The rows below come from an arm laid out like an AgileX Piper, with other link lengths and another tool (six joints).
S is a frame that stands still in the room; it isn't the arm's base.
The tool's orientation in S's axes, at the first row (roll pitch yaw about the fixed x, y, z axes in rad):
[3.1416 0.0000 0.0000]
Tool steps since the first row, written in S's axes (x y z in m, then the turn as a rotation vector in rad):
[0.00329 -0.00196 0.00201 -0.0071 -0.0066 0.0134]
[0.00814 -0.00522 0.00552 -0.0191 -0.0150 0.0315]
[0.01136 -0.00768 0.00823 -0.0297 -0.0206 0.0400]
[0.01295 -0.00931 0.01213 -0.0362 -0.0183 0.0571]
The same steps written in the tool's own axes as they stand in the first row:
[0.00329 0.00196 -0.00201 -0.0071 0.0066 -0.0134]
[0.00814 0.00522 -0.00552 -0.0191 0.0150 -0.0315]
[0.01136 0.00768 -0.00823 -0.0297 0.0206 -0.0400]
[0.01295 0.00931 -0.01213 -0.0362 0.0183 -0.0571]

